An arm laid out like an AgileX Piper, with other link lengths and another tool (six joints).
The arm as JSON. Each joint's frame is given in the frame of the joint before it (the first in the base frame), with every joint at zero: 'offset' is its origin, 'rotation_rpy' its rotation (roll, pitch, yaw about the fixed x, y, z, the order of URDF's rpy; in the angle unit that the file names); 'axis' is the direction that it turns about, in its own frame. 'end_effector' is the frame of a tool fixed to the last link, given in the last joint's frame.
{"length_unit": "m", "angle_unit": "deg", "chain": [
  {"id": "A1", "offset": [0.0, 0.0, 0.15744], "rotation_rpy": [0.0, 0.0, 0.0], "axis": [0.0, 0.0, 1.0]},
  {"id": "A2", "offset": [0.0, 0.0, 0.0], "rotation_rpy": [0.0, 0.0, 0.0], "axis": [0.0, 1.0, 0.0]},
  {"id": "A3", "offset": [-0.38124, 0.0, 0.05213], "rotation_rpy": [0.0, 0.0, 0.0], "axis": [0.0, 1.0, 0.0]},
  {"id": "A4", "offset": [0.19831, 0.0, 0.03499], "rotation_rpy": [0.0, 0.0, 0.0], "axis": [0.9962, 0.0, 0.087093]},
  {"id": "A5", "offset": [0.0, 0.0, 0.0], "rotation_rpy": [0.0, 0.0, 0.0], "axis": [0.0, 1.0, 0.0]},
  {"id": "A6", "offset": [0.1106, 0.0, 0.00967], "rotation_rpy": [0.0, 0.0, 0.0], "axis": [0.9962, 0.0, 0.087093]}
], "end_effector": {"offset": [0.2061, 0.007, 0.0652], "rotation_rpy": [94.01, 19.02, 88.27]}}
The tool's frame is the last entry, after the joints.
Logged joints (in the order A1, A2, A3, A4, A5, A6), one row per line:
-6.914 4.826 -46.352 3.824 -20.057 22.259
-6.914 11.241 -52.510 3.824 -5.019 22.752
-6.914 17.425 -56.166 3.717 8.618 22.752
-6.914 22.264 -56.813 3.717 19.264 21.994
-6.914 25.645 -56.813 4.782 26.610 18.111
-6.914 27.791 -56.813 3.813 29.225 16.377
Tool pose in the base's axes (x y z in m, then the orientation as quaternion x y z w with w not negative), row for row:
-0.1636 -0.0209 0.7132 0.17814 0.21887 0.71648 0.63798
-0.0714 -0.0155 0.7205 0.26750 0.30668 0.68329 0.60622
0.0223 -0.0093 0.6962 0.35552 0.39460 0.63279 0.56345
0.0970 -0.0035 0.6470 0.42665 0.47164 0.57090 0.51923
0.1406 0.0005 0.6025 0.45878 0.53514 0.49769 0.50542
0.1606 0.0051 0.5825 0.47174 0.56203 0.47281 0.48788
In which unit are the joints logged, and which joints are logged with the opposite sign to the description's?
The joints are logged in degrees. Opposite sign: A1, A4.
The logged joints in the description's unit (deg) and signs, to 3 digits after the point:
6.914 4.826 -46.352 -3.824 -20.057 22.259
6.914 11.241 -52.510 -3.824 -5.019 22.752
6.914 17.425 -56.166 -3.717 8.618 22.752
6.914 22.264 -56.813 -3.717 19.264 21.994
6.914 25.645 -56.813 -4.782 26.610 18.111
6.914 27.791 -56.813 -3.813 29.225 16.377

